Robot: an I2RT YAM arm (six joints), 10 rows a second.
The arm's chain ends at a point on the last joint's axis. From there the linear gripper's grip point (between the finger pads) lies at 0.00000 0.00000 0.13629 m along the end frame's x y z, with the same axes.
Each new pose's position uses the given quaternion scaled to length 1; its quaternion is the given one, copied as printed.
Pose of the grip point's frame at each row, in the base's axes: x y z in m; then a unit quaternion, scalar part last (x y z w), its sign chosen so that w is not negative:
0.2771 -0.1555 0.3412 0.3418 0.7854 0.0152 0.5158
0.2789 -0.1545 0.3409 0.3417 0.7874 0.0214 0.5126
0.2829 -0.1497 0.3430 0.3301 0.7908 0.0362 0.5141
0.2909 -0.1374 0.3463 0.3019 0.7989 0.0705 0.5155
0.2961 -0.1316 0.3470 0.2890 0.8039 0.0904 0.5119
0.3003 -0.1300 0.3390 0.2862 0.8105 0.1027 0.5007
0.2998 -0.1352 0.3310 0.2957 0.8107 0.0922 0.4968
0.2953 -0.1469 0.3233 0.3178 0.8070 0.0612 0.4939
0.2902 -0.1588 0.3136 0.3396 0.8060 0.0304 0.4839
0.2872 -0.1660 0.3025 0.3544 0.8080 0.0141 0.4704
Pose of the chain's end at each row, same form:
0.1653 -0.1107 0.4049 0.3418 0.7854 0.0152 0.5158
0.1669 -0.1113 0.4054 0.3417 0.7874 0.0214 0.5126
0.1688 -0.1112 0.4069 0.3301 0.7908 0.0362 0.5141
0.1729 -0.1103 0.4088 0.3019 0.7989 0.0705 0.5155
0.1768 -0.1111 0.4096 0.2890 0.8039 0.0904 0.5119
0.1817 -0.1136 0.4041 0.2862 0.8105 0.1027 0.5007
0.1826 -0.1155 0.3977 0.2957 0.8107 0.0922 0.4968
0.1813 -0.1176 0.3921 0.3178 0.8070 0.0612 0.4939
0.1811 -0.1207 0.3858 0.3396 0.8060 0.0304 0.4839
0.1822 -0.1237 0.3784 0.3544 0.8080 0.0141 0.4704

